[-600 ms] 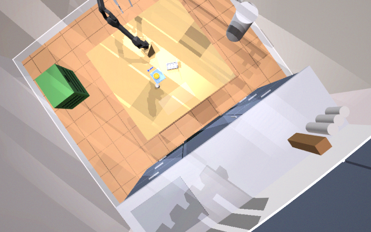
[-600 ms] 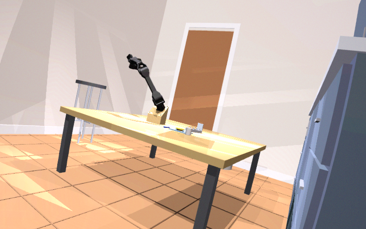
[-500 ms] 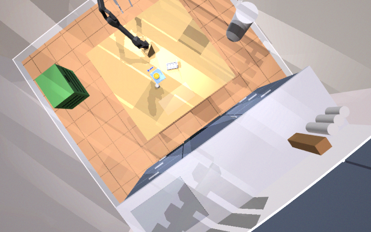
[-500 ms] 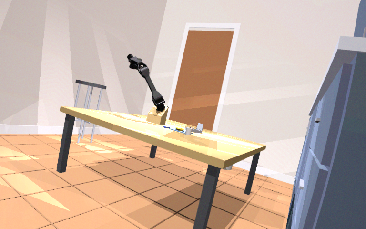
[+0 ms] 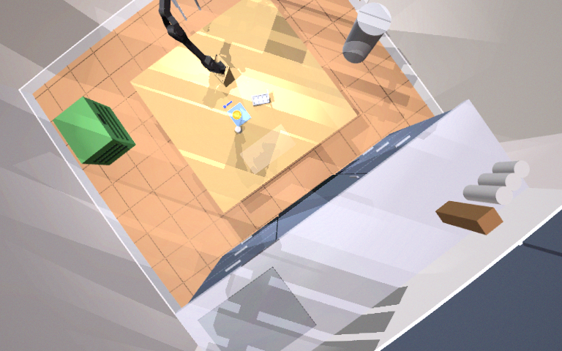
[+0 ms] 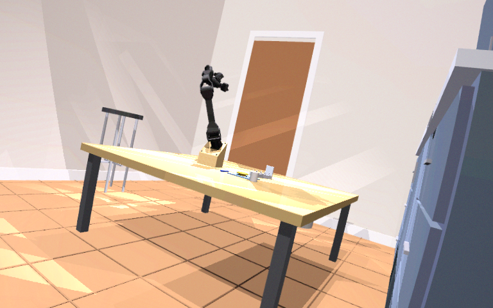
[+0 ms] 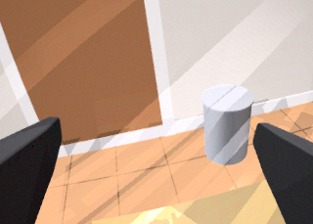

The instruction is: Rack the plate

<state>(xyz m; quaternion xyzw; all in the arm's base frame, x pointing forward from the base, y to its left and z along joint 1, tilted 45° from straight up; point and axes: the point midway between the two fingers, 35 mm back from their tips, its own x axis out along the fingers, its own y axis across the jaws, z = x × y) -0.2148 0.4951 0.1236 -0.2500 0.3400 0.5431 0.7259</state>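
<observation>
Now: the yellow plate 490 mm ahead of my gripper tip, 440 mm to the right of it and 550 mm below it. Round my gripper tip: dish rack (520 mm ahead, 220 mm to the right, 540 mm below); blue mat (500 mm ahead, 430 mm to the right, 560 mm below); white mug (590 mm ahead, 510 mm to the right, 540 mm below).
</observation>
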